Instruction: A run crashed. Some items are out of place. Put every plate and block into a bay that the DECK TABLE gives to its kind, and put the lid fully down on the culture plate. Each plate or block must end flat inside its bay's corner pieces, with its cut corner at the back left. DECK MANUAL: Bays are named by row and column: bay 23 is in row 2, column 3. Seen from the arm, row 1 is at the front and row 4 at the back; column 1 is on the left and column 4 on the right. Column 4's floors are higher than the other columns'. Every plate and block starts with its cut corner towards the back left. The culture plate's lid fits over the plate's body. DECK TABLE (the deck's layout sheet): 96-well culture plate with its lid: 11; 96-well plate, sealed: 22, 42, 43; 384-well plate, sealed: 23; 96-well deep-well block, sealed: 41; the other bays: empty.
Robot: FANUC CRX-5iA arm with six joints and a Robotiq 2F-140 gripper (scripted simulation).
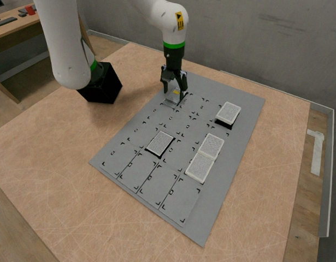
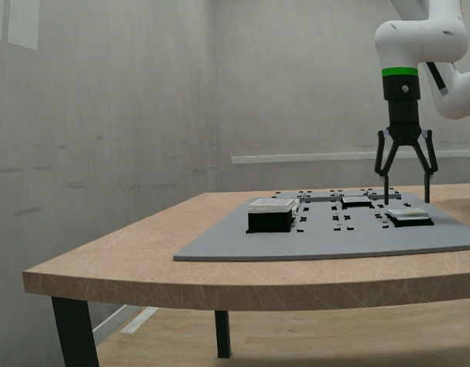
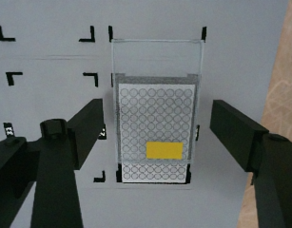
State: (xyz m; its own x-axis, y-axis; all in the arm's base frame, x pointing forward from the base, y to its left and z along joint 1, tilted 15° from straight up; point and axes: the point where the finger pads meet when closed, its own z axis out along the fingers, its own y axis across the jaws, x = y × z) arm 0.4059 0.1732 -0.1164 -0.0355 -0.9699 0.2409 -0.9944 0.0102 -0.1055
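Now: hand 40 mm above the clear lid. The rest, counted from my hand: black deep-well block 320 mm ahead, 40 mm below, 20 mm to the left; black sealed plate 300 mm to the right, 100 mm ahead, 50 mm below.
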